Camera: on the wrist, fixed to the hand. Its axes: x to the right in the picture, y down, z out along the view.
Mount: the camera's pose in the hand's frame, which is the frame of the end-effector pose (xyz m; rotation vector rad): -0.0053 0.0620 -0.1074 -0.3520 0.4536 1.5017
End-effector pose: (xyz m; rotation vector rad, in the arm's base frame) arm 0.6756 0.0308 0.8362 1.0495 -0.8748 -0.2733
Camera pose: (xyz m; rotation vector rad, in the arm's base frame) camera 0.7395 0.1337 0.8635 -0.0669 -0.9287 1.0028
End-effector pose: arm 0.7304 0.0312 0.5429 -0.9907 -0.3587 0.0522
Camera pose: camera 0.7671 -0.0225 0.4372 -1.3874 0.8802 1.1286
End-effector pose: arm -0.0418 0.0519 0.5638 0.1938 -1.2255 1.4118
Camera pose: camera -0.0342 0.1432 0.4801 -1.4963 -1.1593 2.1942
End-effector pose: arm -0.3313 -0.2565 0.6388 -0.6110 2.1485 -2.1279
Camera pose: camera -0.3746 -0.1547 0.5825 1.2316 1.9293 -1.0295
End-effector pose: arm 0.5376 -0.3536 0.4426 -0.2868 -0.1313 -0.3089
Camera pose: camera 0.5612 -0.3275 0.3236 -0.5750 0.5916 1.1075
